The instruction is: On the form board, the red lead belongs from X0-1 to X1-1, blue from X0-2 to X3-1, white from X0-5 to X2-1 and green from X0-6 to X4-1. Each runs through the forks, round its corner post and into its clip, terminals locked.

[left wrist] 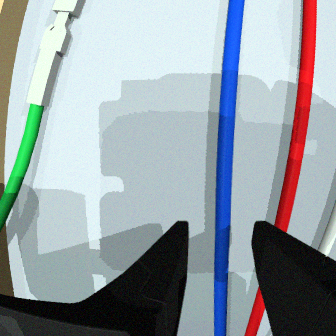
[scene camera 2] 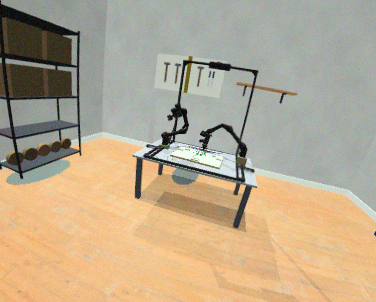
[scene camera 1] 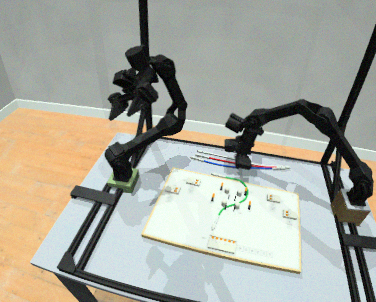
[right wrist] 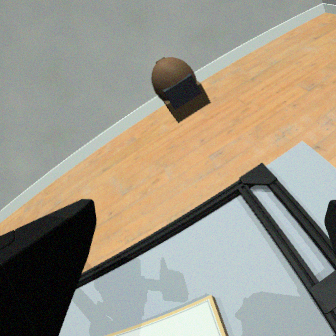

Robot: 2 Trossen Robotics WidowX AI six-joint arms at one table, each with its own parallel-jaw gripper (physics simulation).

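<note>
The blue lead runs between the fingertips of my left gripper, which is partly open, low over the table behind the board, and holds nothing. The red lead passes by its right finger in the left wrist view; the white lead lies beyond. The green lead curves among the posts of the form board, one terminal pointing towards the front connector, the other end past the board's back edge. My right gripper is open, empty and high at the left.
Small clip blocks stand at both sides of the board. Upright forks and orange-topped posts stand in its middle. Black frame rails run along the table. A shelf unit stands away from the table.
</note>
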